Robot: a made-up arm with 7 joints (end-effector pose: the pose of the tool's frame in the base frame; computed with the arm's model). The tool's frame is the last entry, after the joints. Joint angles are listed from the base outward.
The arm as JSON. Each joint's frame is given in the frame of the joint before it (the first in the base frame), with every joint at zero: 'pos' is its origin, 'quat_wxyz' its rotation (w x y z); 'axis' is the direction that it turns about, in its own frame. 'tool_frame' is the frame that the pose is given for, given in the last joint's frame.
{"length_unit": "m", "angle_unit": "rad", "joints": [
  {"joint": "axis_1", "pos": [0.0, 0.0, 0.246], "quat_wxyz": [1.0, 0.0, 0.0, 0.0], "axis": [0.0, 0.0, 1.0]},
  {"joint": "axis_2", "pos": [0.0, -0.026, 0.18], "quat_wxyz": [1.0, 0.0, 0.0, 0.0], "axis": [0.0, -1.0, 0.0]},
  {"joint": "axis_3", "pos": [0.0, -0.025, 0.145], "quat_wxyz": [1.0, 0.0, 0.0, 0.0], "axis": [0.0, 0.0, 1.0]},
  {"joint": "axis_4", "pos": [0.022, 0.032, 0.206], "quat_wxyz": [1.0, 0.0, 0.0, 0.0], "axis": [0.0, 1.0, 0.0]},
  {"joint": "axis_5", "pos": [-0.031, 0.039, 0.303], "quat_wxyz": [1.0, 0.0, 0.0, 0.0], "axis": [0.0, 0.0, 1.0]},
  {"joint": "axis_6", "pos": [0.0, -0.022, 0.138], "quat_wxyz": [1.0, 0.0, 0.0, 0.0], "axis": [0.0, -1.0, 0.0]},
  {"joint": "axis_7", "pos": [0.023, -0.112, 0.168], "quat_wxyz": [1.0, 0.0, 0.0, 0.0], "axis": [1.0, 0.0, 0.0]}
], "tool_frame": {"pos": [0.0, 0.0, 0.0], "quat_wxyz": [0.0, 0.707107, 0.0, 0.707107]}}
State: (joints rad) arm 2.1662 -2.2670 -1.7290 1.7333 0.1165 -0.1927 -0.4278
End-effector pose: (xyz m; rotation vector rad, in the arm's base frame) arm 0.3861 0.5780 0.4038 1.0736 0.1502 0.1447
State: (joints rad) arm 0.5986 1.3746 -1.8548 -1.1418 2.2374 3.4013 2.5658
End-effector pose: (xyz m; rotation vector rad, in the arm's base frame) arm -0.4390 -0.1860 0.7429 0.2830 -2.5838 0.7391
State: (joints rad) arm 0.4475 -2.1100 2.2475 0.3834 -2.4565 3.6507 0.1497
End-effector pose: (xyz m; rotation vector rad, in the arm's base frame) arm 0.6309 0.1314 0.1575 0.2999 -0.0074 -2.1905
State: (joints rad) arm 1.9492 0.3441 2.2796 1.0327 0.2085 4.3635 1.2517
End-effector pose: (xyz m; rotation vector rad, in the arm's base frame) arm -0.1210 -0.4438 0.7333 0.1273 1.8897 1.8860
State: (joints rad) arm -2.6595 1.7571 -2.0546 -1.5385 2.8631 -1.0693 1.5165
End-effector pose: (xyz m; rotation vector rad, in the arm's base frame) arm 0.3871 -0.0957 0.8181 -0.9275 -1.4961 0.0604
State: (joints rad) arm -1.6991 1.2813 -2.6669 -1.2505 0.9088 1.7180 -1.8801
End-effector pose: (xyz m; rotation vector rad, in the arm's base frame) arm 0.3064 0.3218 0.8385 -0.6855 0.3325 -2.4562
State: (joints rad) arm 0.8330 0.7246 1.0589 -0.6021 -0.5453 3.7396 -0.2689
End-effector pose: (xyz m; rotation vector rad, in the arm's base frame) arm -0.0814 -0.4477 0.8442 1.9770 2.3849 0.3054
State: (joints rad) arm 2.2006 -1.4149 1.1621 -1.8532 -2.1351 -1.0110 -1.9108
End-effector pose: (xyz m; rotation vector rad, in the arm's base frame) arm 0.3590 0.2173 0.5946 -1.4614 -2.2445 0.8654
